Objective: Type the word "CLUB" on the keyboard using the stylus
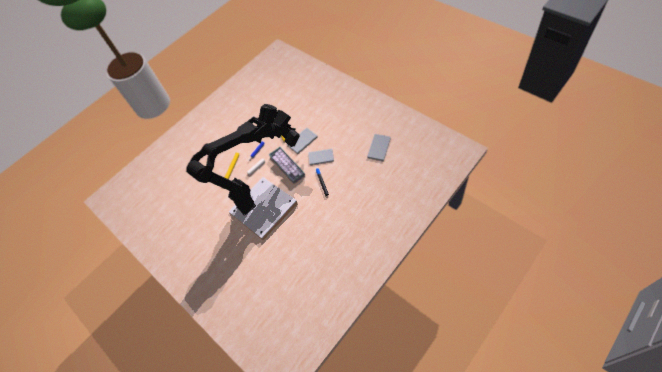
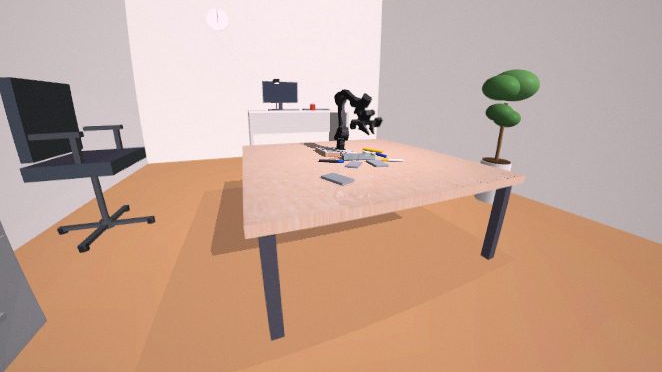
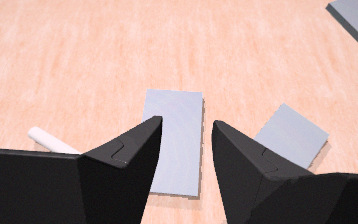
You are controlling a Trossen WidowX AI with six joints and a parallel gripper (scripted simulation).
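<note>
Now: gripper tip 14 cm above the c key, 12 cm past it and 6 cm to the left of it. Also, from my gripper tip: yellow-tipped white pen 15 cm below, 13 cm to the left; then blue-tipped black pen 19 cm to the right, 15 cm below, 4 cm behind; then grey slab 15 cm below, 4 cm ahead, 3 cm to the left.
</note>
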